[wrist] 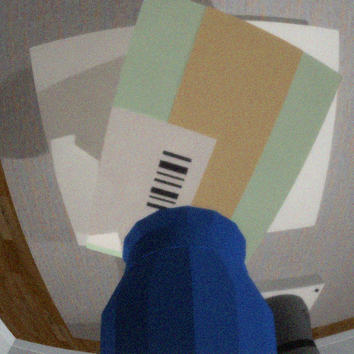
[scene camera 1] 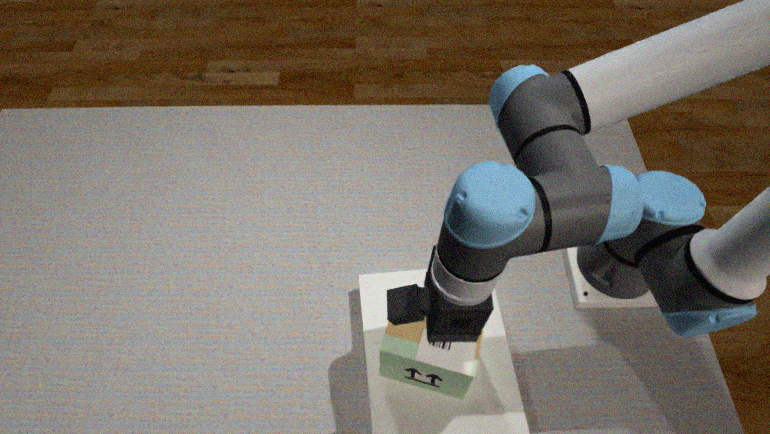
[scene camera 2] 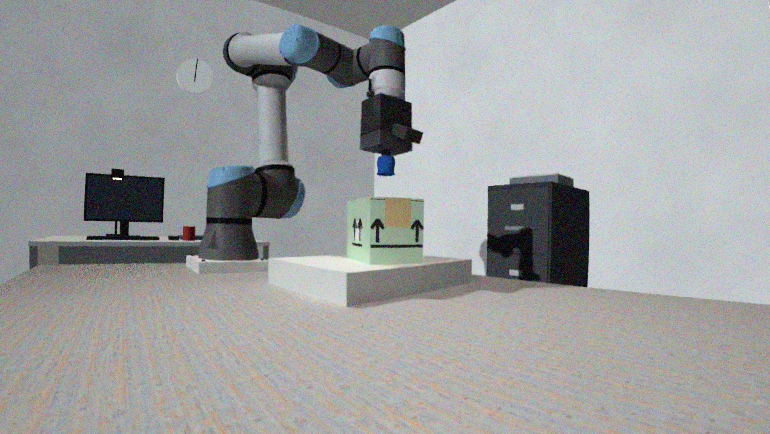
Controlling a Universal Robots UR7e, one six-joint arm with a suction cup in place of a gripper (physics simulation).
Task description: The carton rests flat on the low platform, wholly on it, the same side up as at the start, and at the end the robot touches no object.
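Where they show: hand, its tool point: (scene camera 2: 385, 174); arm's base, origin of its link: (scene camera 1: 615, 263) (scene camera 2: 228, 257).
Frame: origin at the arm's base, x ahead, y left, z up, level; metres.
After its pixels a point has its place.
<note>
The light green carton (scene camera 1: 396, 363) @(x 0.429, y 0.225, z 0.101 m) (scene camera 2: 397, 237) @(x 0.439, y 0.169, z 0.068 m) (wrist: 150, 60) sits flat and upright on the low white platform (scene camera 1: 385, 420) @(x 0.445, y 0.288, z 0.022 m) (scene camera 2: 307, 274) @(x 0.391, y 0.023, z 0.008 m) (wrist: 305, 200), its arrows pointing up. Its base shows inside the platform's edges, turned at an angle to them. A tan tape strip and a white barcode label are on its top. My suction gripper (scene camera 2: 386, 173) (wrist: 187, 212), a blue cup, is open and hangs above the carton with a visible gap in scene camera 2. In scene camera 1 the cup is hidden behind the black tool housing, which covers part of the carton's top.
The arm's base (scene camera 1: 587, 299) @(x 0.073, y 0.075, z 0.000 m) (scene camera 2: 229, 264) @(x 0.089, y -0.022, z -0.006 m) stands on the table beside the platform. Behind it are a desk (scene camera 2: 43, 240) with a monitor (scene camera 2: 124, 196) and a red cup (scene camera 2: 188, 232). A dark filing cabinet (scene camera 2: 568, 237) stands at the back right in scene camera 2.
</note>
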